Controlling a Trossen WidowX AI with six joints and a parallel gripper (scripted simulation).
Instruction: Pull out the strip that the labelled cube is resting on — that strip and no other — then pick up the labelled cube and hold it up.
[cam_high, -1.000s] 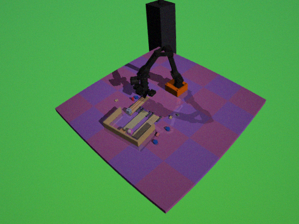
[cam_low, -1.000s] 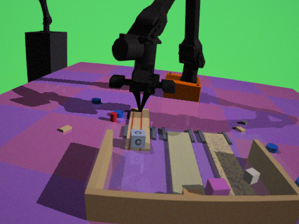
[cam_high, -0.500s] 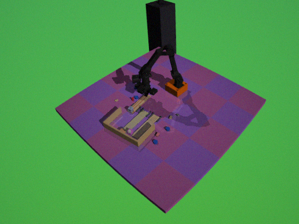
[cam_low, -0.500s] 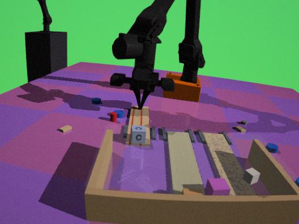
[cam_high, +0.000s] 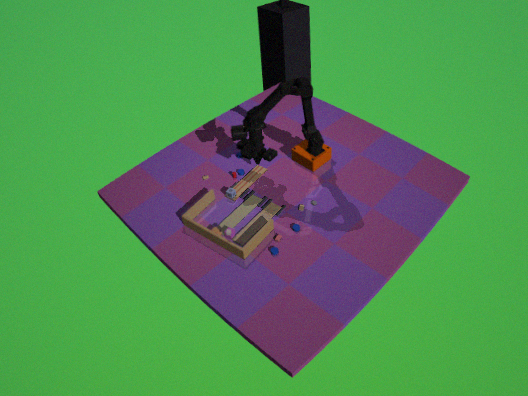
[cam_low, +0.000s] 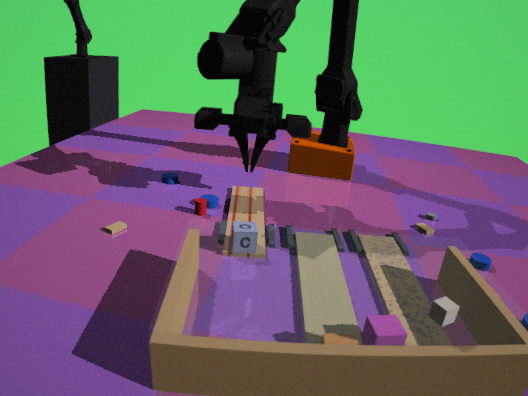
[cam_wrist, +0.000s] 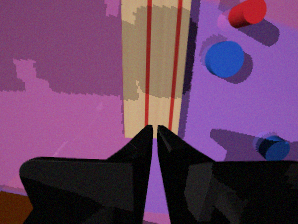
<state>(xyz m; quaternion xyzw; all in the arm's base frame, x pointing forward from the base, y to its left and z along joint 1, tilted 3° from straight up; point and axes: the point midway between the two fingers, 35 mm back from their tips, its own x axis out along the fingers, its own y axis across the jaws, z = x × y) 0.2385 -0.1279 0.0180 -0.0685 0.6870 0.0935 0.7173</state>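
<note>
Now: the red-lined strip 90 mm ahead of my gripper tip, 40 mm below it and 20 mm to the left of it. Round my gripper tip: grey cube: 360 mm ahead, 260 mm to the left, 30 mm above.
</note>
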